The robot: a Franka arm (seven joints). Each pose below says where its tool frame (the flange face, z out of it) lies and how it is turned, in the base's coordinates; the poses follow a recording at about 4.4 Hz.
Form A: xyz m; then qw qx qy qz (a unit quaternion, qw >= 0).
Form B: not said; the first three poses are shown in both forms.
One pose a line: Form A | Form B
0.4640 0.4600 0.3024 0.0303 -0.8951 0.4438 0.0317 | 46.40 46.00 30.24 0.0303 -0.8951 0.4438 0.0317
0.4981 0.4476 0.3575 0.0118 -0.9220 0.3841 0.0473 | 49.81 44.76 35.75 0.0118 -0.9220 0.3841 0.0473
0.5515 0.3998 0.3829 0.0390 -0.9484 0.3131 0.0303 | 55.15 39.98 38.29 0.0390 -0.9484 0.3131 0.0303
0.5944 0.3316 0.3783 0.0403 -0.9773 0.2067 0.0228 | 59.44 33.16 37.83 0.0403 -0.9773 0.2067 0.0228
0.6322 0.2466 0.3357 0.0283 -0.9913 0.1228 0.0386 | 63.22 24.66 33.57 0.0283 -0.9913 0.1228 0.0386
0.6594 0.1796 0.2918 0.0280 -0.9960 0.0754 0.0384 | 65.94 17.96 29.18 0.0280 -0.9960 0.0754 0.0384
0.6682 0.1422 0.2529 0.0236 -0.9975 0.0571 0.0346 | 66.82 14.22 25.29 0.0236 -0.9975 0.0571 0.0346
